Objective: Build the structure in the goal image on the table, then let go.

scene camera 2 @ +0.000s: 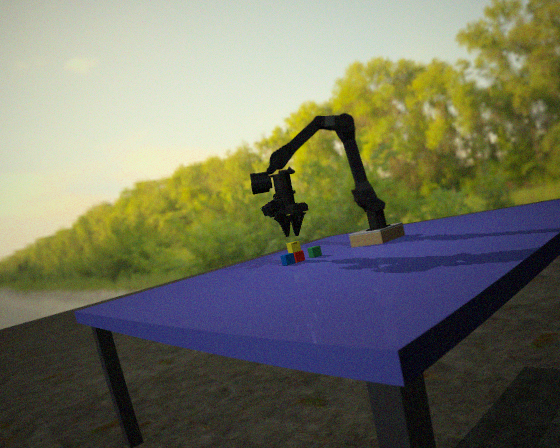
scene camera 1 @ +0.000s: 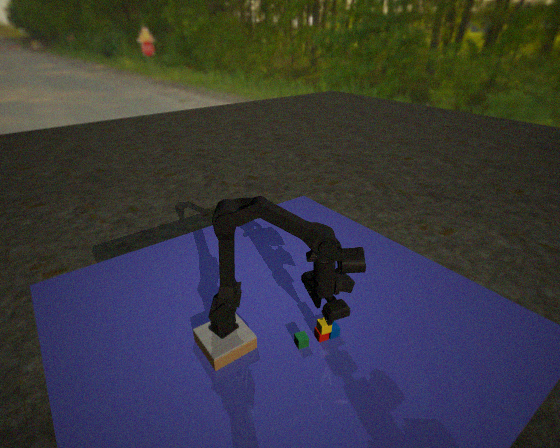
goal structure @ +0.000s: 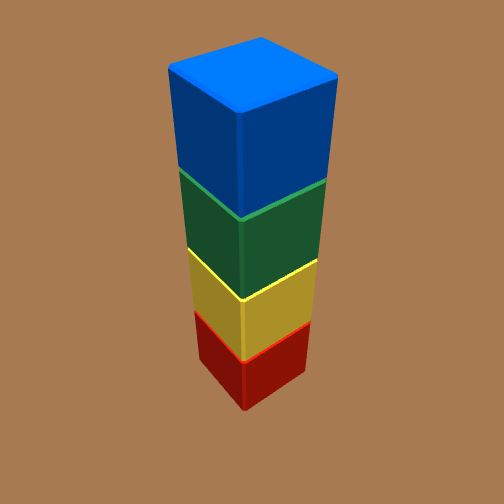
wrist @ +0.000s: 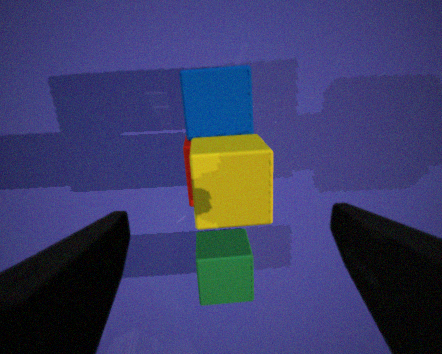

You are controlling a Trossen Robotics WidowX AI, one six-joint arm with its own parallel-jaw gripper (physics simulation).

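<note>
A red cube [scene camera 1: 322, 336] [scene camera 2: 299, 256] [wrist: 188, 175] and a blue cube [scene camera 1: 335, 330] [scene camera 2: 287, 259] [wrist: 219, 102] stand side by side on the table, seemingly touching. A yellow cube [scene camera 1: 325, 327] [scene camera 2: 293, 247] [wrist: 232, 190] lies on top of the red one, shifted somewhat toward the blue one. I cannot tell whether it also rests on the blue one. It hides most of the red cube in the wrist view. A green cube [scene camera 1: 301, 340] [scene camera 2: 314, 251] [wrist: 226, 280] stands apart, on the robot-base side. My gripper [scene camera 1: 324, 313] [scene camera 2: 292, 235] [wrist: 231, 219] is open and empty, just above the yellow cube.
The arm's base block [scene camera 1: 235, 354] [scene camera 2: 367, 238] stands on the blue table [scene camera 1: 125, 310] [scene camera 2: 225, 310] beyond the green cube. The table's edges [scene camera 2: 240, 352] show in the scene views. Arm shadows fall across the tabletop.
</note>
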